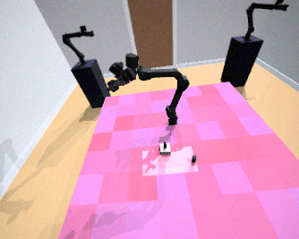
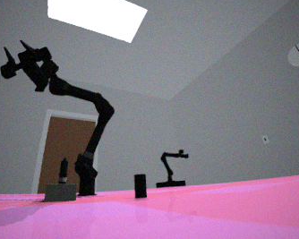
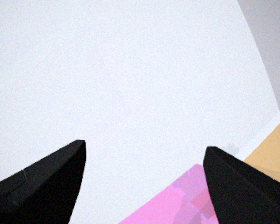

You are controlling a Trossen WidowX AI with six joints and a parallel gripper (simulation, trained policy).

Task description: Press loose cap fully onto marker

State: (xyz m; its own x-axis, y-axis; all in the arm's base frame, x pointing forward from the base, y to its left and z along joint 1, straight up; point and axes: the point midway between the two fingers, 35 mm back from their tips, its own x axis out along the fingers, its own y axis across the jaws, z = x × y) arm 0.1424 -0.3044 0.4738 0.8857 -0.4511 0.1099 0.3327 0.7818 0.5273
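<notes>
Right now my gripper tip is 160 mm short of the dark cap, 390 mm to the right of it and 450 mm above it. Also, from my gripper tip: holder block: 70 mm ahead, 230 mm to the left, 460 mm below.
</notes>
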